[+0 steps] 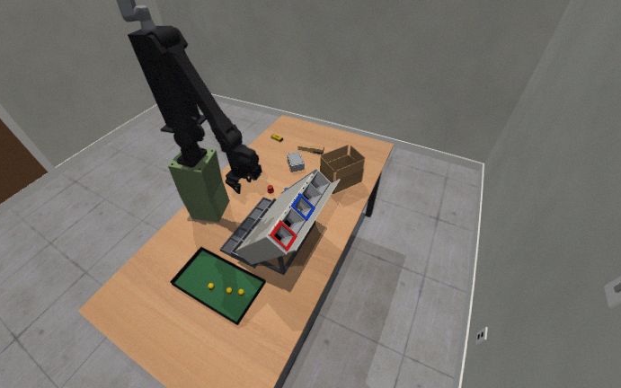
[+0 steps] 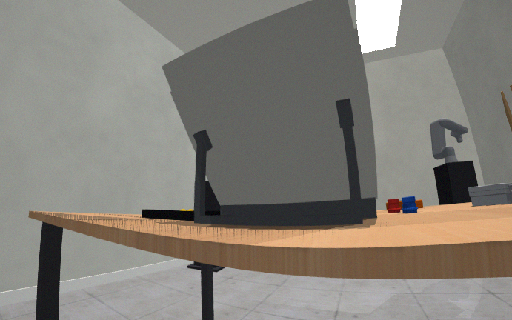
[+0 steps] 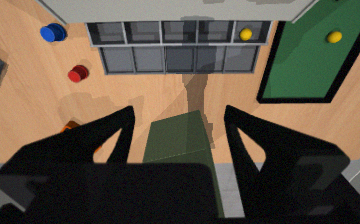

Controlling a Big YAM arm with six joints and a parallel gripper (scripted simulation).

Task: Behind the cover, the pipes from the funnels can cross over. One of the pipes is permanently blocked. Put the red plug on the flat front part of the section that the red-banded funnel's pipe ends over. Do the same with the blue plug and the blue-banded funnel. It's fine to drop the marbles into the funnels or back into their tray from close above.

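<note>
The green marble tray lies 30 mm behind my hand, 330 mm to the right of it and 300 mm below it. Also, from my hand: grey cover 140 mm ahead, 20 mm to the right, 100 mm below; cardboard box 340 mm ahead, 480 mm to the left, 240 mm below; grey case 30 mm ahead, 530 mm to the left, 280 mm below.
</note>
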